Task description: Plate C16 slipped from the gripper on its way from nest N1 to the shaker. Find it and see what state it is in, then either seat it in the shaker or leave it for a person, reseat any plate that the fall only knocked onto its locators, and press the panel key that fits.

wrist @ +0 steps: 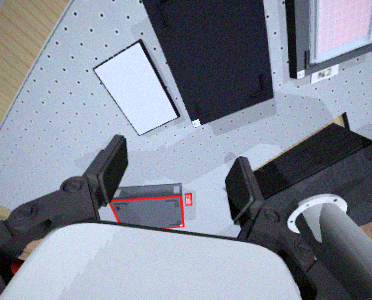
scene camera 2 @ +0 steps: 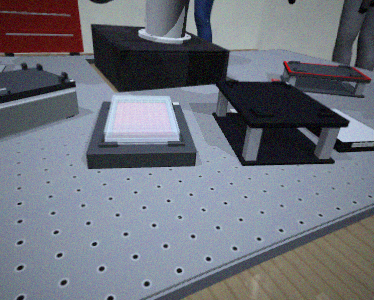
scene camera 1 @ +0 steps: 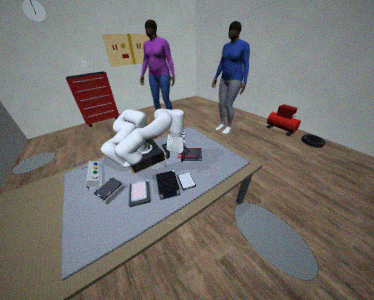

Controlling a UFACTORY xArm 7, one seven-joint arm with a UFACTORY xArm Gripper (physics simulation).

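Seen in the pictures: gripper, fingertip midpoint: (wrist: pixel 180 159) (scene camera 2: pixel 325 7) (scene camera 1: pixel 175 159); arm's base, link origin: (wrist: pixel 313 213) (scene camera 2: pixel 164 38) (scene camera 1: pixel 144 149).
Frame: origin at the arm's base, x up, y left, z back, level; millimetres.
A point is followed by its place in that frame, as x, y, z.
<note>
My gripper (scene camera 1: pixel 175 153) @[91, 54, -369] (wrist: pixel 180 159) @[91, 54, -369] is open and empty, above the table near the red-edged stand (scene camera 1: pixel 197 157) @[-43, 281, -320] (scene camera 2: pixel 325 71) @[-38, 274, -258] (wrist: pixel 150 213) @[-38, 279, -245]; no plate shows on that stand's top. A clear plate with pink wells (scene camera 1: pixel 139 191) @[-41, -198, -333] (scene camera 2: pixel 142 119) @[-41, -209, -345] (wrist: pixel 345 30) @[-41, -180, -288] rests on the dark nest N2 (scene camera 1: pixel 140 203) @[-65, -226, -395] (scene camera 2: pixel 142 159) @[-66, -231, -394] (wrist: pixel 299 45) @[-57, -133, -309] and looks about level. The black raised stand (scene camera 1: pixel 167 185) @[-20, -51, -420] (scene camera 2: pixel 282 102) @[-20, -35, -408] (wrist: pixel 220 55) @[-20, -34, -384] has a bare top. A grey unit with a dark top (scene camera 1: pixel 109 188) @[-23, -338, -208] (scene camera 2: pixel 30 82) @[-23, -313, -208], probably the shaker, holds no visible plate. I cannot make out plate C16.
A white-topped flat block (scene camera 1: pixel 187 180) @[-64, 88, -435] (scene camera 2: pixel 356 129) @[-64, 88, -452] (wrist: pixel 136 89) @[-64, 81, -434] lies beside the black stand. The key panel (scene camera 1: pixel 94 174) @[-5, -390, -46] stands at the left, beside the grey unit. The arm's black base block (scene camera 1: pixel 148 161) @[-40, -30, -114] (scene camera 2: pixel 160 62) @[-29, -67, -111] stands behind N2. Two people stand beyond the table.
</note>
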